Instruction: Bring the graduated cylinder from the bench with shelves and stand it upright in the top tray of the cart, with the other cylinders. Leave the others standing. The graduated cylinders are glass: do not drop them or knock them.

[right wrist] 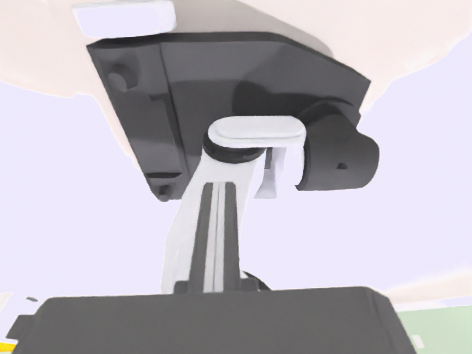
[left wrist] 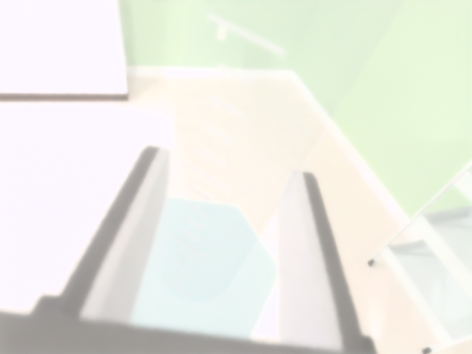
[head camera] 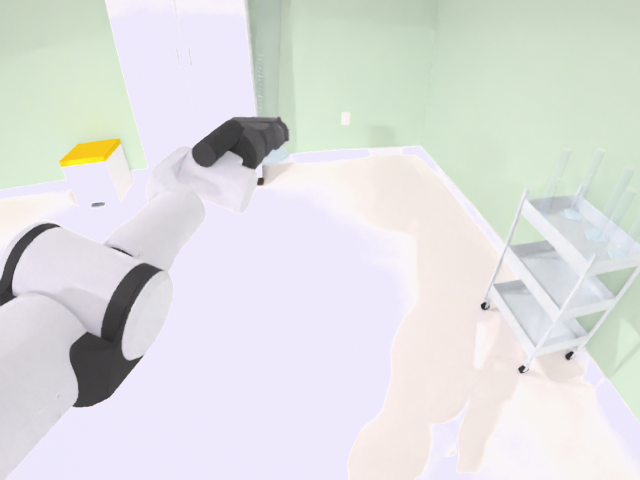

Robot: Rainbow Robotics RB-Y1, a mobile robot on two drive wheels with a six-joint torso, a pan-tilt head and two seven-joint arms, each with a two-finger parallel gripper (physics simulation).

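My left gripper is shut on a clear graduated cylinder and holds it upright. Its white marks and its pale blue hexagonal base show in the left wrist view and below the fingers in the head view. A white three-tray cart stands at the right in the head view, well apart from the held cylinder. Several clear cylinders stand upright in its top tray. My right gripper is shut and empty, in front of the robot's dark base.
A tall white cabinet stands at the back, behind the left arm. A white bin with a yellow lid stands at the left. Green walls meet behind the cart. A white wall plate is on the back wall.
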